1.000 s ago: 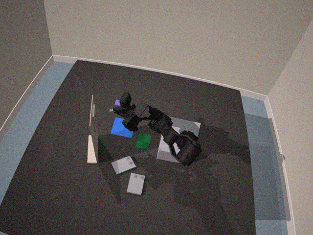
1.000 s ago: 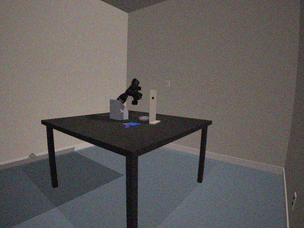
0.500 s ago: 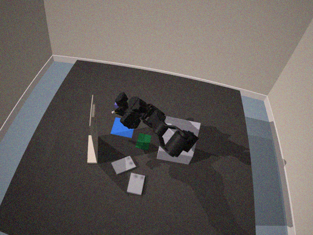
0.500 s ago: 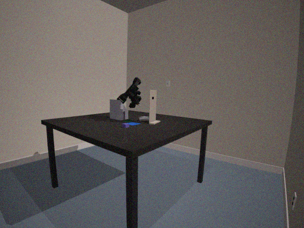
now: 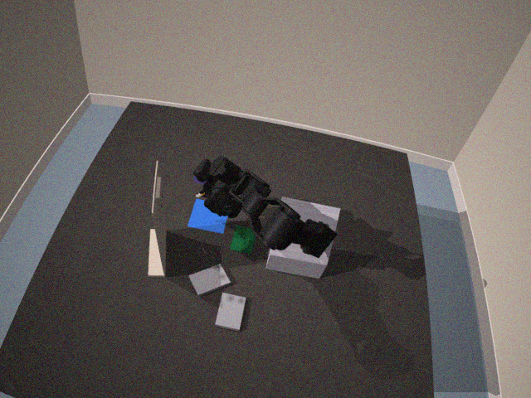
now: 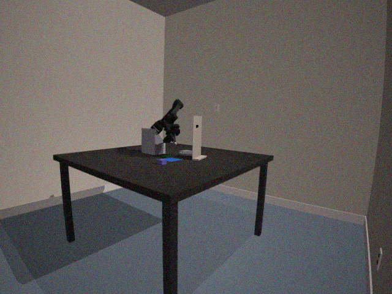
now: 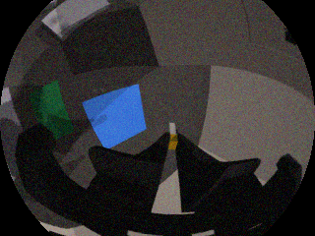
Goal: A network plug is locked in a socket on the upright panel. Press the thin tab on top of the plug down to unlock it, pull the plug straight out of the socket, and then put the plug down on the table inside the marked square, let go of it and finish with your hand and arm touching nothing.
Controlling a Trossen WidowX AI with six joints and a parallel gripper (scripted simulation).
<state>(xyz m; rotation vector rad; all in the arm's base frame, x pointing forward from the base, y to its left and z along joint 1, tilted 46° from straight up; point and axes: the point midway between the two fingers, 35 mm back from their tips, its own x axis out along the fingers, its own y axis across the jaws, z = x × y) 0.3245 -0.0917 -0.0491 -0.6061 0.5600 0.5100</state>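
Right now my gripper tip is 20 mm past the blue marked square, 20 mm to the left of it and 130 mm above it. From my gripper tip the other things lie so: flat green square: 150 mm behind, 60 mm to the left, 130 mm below; upright panel: 100 mm ahead, 150 mm to the left, 20 mm above; network plug: right at my gripper tip.
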